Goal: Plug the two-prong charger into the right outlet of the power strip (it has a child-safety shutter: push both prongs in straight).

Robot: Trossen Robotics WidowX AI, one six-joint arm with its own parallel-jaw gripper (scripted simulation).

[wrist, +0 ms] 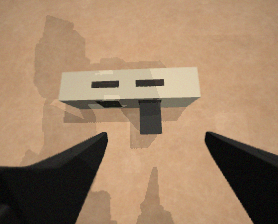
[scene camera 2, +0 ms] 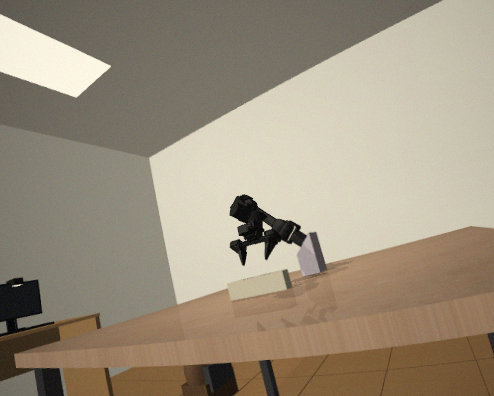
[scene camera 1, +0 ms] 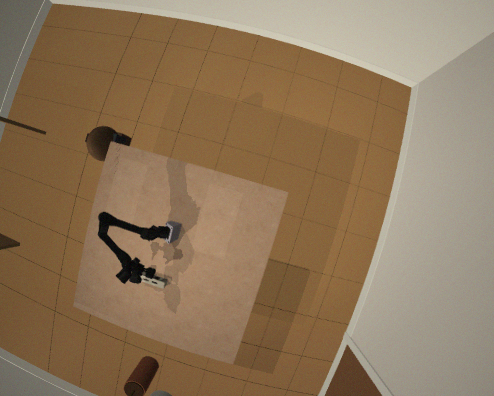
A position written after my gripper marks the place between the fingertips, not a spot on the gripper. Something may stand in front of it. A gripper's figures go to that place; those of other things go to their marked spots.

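A dark charger (wrist: 150,110) is 160 mm from the lens, while my own gripper (wrist: 155,136) is 110 mm from the lens.
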